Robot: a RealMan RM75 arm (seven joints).
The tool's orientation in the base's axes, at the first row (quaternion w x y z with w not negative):
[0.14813 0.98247 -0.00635 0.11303]
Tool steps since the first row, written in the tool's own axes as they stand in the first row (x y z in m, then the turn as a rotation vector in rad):
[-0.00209 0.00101 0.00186 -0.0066 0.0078 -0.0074]
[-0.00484 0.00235 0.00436 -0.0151 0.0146 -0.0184]
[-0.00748 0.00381 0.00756 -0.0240 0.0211 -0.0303]
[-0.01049 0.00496 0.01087 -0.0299 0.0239 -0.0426]
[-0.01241 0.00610 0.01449 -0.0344 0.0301 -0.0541]
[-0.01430 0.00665 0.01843 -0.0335 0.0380 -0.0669]
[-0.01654 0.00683 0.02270 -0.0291 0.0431 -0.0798]
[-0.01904 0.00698 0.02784 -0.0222 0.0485 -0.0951]
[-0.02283 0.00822 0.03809 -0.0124 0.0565 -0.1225]
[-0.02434 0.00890 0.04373 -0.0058 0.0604 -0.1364]
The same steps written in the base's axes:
[-0.00167 -0.00155 -0.00191 -0.0084 -0.0054 0.0077]
[-0.00386 -0.00362 -0.00446 -0.0194 -0.0089 0.0180]
[-0.00580 -0.00601 -0.00761 -0.0310 -0.0118 0.0289]
[-0.00806 -0.00814 -0.01103 -0.0396 -0.0110 0.0399]
[-0.00918 -0.01033 -0.01450 -0.0468 -0.0137 0.0514]
[-0.01018 -0.01205 -0.01843 -0.0491 -0.0175 0.0658]
[-0.01143 -0.01352 -0.02285 -0.0479 -0.0185 0.0802]
[-0.01274 -0.01522 -0.02815 -0.0448 -0.0190 0.0976]
[-0.01423 -0.01948 -0.03818 -0.0417 -0.0184 0.1276]
[-0.01450 -0.02181 -0.04357 -0.0385 -0.0180 0.1431]

